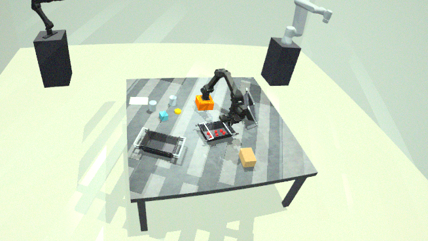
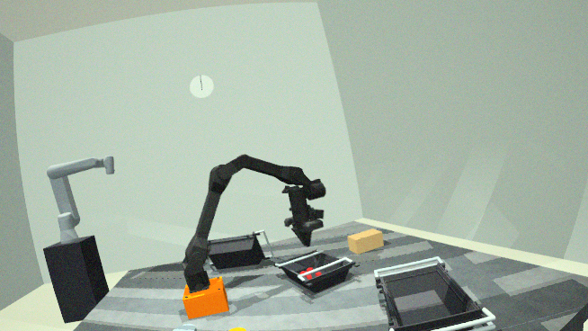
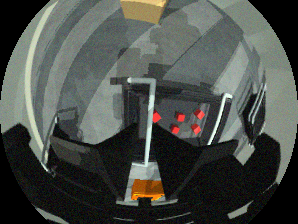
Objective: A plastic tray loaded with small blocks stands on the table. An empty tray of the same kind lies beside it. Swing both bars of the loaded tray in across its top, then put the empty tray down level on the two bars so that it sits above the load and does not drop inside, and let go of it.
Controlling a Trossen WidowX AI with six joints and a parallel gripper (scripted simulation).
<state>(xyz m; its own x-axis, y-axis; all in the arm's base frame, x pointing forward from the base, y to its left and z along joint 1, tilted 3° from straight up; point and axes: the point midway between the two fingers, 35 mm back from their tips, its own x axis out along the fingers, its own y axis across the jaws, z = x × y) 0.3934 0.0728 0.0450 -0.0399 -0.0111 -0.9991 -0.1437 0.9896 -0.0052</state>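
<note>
My gripper tip is now 290 mm to the right of the black tray, 240 mm past it and 30 mm above it. The rest, counted from my gripper tip: cyan cube: 440 mm to the right, 250 mm behind, 70 mm below; then tan box: 260 mm ahead, 70 mm below, 50 mm to the left; then yellow piece: 320 mm to the right, 310 mm behind, 90 mm below.
</note>
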